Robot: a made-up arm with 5 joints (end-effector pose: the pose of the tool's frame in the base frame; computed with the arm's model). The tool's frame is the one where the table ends. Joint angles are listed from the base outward.
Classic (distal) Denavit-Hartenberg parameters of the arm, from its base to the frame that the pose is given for. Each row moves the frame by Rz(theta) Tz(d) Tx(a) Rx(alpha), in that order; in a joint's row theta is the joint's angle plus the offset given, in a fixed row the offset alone. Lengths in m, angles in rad.
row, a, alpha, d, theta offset
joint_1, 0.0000, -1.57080, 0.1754, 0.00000
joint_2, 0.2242, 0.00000, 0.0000, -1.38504
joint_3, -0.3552, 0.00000, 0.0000, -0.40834
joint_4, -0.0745, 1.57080, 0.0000, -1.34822
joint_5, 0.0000, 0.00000, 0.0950, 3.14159
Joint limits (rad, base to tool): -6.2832..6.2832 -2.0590..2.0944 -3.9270..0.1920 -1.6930..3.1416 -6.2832..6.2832
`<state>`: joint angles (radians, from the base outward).
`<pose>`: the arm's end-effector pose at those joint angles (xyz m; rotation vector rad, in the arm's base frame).
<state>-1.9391 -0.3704 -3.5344 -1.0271 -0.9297</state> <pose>0.1490 0.3860 0.4985 -1.5708 0.8677 0.1956</pose>
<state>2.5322 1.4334 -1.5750 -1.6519 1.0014</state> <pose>-0.3499 0.2442 -0.0737 -0.9775 -0.9392 0.3305</pose>
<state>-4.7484 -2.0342 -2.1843 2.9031 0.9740</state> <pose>-0.0161 -0.4468 0.2572 -1.7769 -0.5117 -0.4444</pose>
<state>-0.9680 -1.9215 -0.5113 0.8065 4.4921</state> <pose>0.0202 -0.0293 0.5323 1.3958 0.6092 0.3060</pose>
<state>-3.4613 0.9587 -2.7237 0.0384 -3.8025</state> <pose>-0.5802 0.1921 0.5002 -1.6528 -0.2847 1.7301</pose>
